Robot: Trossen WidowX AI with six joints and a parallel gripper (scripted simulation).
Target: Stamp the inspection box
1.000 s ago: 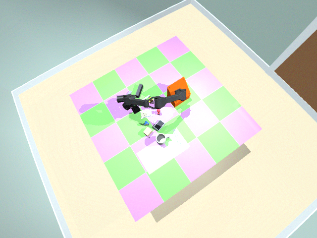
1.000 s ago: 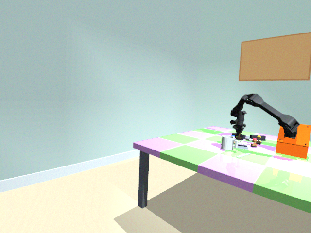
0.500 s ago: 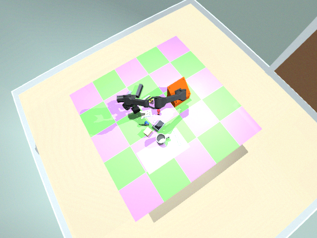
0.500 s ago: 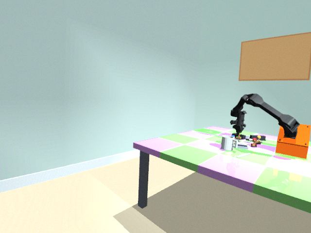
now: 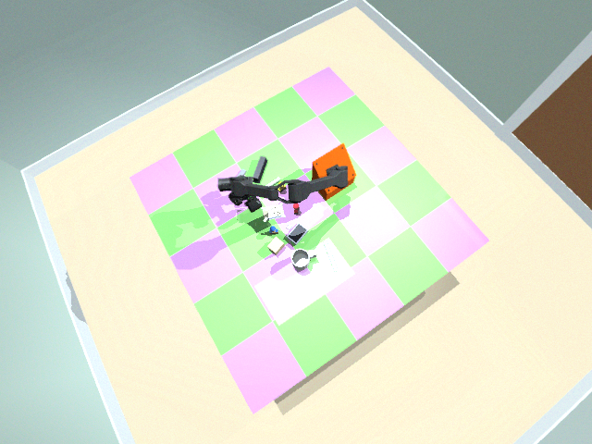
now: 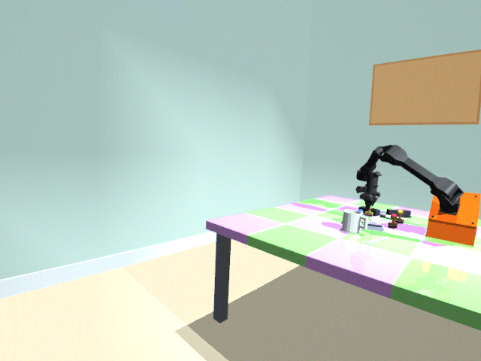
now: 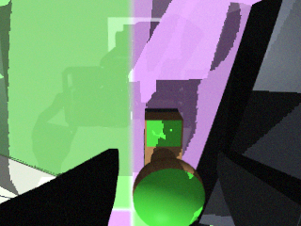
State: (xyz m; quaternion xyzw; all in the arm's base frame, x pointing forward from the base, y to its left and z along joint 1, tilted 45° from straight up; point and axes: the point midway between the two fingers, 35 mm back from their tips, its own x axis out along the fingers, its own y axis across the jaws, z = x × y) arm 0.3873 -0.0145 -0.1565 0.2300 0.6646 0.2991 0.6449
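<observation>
Now: the dark slab 20 mm ahead of my gripper tip, 50 mm to the right of it and 20 mm below it. From my gripper tip the other things lie so: long black bar: 120 mm behind, 140 mm to the right, 20 mm below; then white card: 80 mm behind, 100 mm to the left, 30 mm below; then blue-labelled stamp: 30 mm behind, 190 mm to the left, 10 mm below.
</observation>
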